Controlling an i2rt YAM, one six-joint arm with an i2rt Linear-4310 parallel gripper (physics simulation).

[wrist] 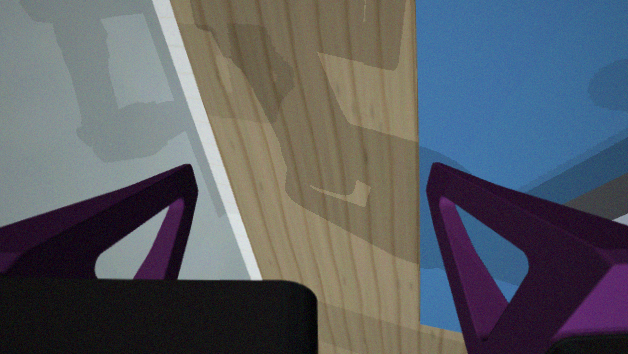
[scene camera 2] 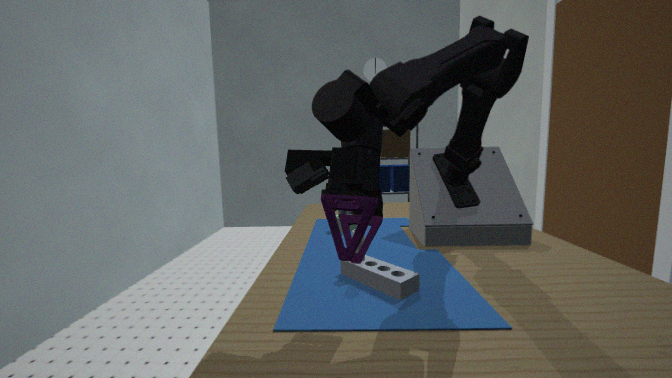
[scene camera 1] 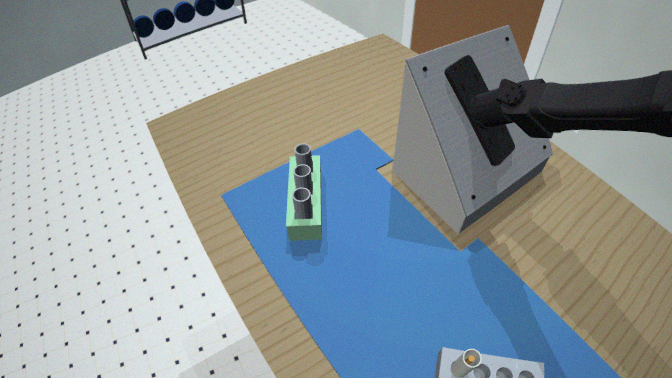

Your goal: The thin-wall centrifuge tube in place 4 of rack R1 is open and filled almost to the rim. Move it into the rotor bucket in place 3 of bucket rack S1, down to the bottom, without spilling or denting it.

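Pixels of known places: gripper, between the fingertips: [wrist: 312,176] [scene camera 2: 350,262]; arm's base, origin of its link: [scene camera 2: 454,179] [scene camera 1: 480,111].
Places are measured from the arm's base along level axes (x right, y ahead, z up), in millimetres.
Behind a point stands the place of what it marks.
Note:
The open tube [scene camera 1: 461,366] {x -250, y 342, z -91 mm}, with orange contents showing inside its rim, stands in the end hole of the grey rack R1 [scene camera 1: 536,368] {x -337, y 246, z -137 mm} [scene camera 2: 409,288] {x -359, y 255, z -155 mm} [wrist: 606,196] {x -345, y 297, z -158 mm}. The other holes look empty. In scene camera 2 the fingers cover the tube; it does not show in the wrist view. My gripper [scene camera 2: 351,259] {x -473, y 374, z -56 mm} [wrist: 312,176] {x -473, y 374, z -56 mm} is open with nothing between its purple fingers. Its tips appear over the tube's end of R1 in scene camera 2; their exact distance from the tube is unclear. The green bucket rack S1 [scene camera 1: 304,233] {x 87, y 346, z -148 mm} holds three grey, hollow buckets [scene camera 1: 302,204] {x 98, y 335, z -85 mm} in a row.
Both racks are on a blue mat [scene camera 1: 370,280] {x -49, y 313, z -170 mm} [scene camera 2: 320,310] {x -389, y 416, z -170 mm} [wrist: 500,65] {x -399, y 379, z -170 mm} on the wooden table [scene camera 1: 260,105] {x 493, y 186, z -173 mm} [scene camera 2: 250,320] {x -400, y 527, z -173 mm} [wrist: 350,225] {x -519, y 258, z -173 mm}. The arm's sloped grey mount [scene camera 1: 430,145] {x 21, y 112, z -34 mm} [scene camera 2: 472,234] {x -105, y -4, z -140 mm} stands beside the mat. The table's edge runs along the mat's left side.

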